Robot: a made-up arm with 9 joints. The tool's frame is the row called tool.
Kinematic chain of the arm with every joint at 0, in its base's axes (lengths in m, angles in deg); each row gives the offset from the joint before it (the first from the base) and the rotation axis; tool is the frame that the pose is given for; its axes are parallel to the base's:
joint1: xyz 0 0 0.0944 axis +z
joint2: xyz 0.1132 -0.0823 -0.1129 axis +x
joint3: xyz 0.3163 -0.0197 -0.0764 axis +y
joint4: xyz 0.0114 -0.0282 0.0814 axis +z
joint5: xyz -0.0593 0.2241 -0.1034 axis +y
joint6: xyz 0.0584 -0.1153 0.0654 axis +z
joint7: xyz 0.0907 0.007 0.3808 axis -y
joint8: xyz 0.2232 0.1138 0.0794 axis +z
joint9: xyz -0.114 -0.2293 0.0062 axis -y
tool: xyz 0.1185 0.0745 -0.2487
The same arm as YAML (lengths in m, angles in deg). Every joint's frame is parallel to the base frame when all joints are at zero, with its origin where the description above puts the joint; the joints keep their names.
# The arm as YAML. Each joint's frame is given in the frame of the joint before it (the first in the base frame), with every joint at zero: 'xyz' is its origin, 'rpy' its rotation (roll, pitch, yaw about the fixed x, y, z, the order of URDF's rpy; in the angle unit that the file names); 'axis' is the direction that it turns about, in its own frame. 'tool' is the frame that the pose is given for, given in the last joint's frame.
units:
  length: m
  angle: deg
joints:
  - name: joint1
    type: revolute
    origin:
      xyz: [0.0, 0.0, 0.0944]
      rpy: [0.0, 0.0, 0.0]
    axis: [0.0, 0.0, 1.0]
  - name: joint2
    type: revolute
    origin:
      xyz: [0.1132, -0.0823, -0.1129]
      rpy: [0.0, 0.0, 0.0]
    axis: [1.0, 0.0, 0.0]
  - name: joint3
    type: revolute
    origin:
      xyz: [0.3163, -0.0197, -0.0764]
      rpy: [0.0, 0.0, 0.0]
    axis: [0.0, 1.0, 0.0]
  - name: joint4
    type: revolute
    origin:
      xyz: [0.0114, -0.0282, 0.0814]
      rpy: [0.0, 0.0, 0.0]
    axis: [0.0, 0.0, 1.0]
  - name: joint5
    type: revolute
    origin:
      xyz: [-0.0593, 0.2241, -0.1034]
      rpy: [0.0, 0.0, 0.0]
    axis: [0.0, 1.0, 0.0]
  - name: joint6
    type: revolute
    origin:
      xyz: [0.0584, -0.1153, 0.0654]
      rpy: [0.0, 0.0, 0.0]
    axis: [0.0, 0.0, 1.0]
  - name: joint7
    type: revolute
    origin:
      xyz: [0.0907, 0.007, 0.3808]
      rpy: [0.0, 0.0, 0.0]
    axis: [0.0, -1.0, 0.0]
  - name: joint8
    type: revolute
    origin:
      xyz: [0.2232, 0.1138, 0.0794]
      rpy: [0.0, 0.0, 0.0]
    axis: [0.0, 0.0, 1.0]
  - name: joint9
    type: revolute
    origin:
      xyz: [-0.114, -0.2293, 0.0062]
      rpy: [0.0, 0.0, 0.0]
    axis: [0.0, -1.0, 0.0]
tool:
  origin:
    xyz: [0.1185, 0.0745, -0.2487]
    rpy: [0.0, 0.0, 0.0]

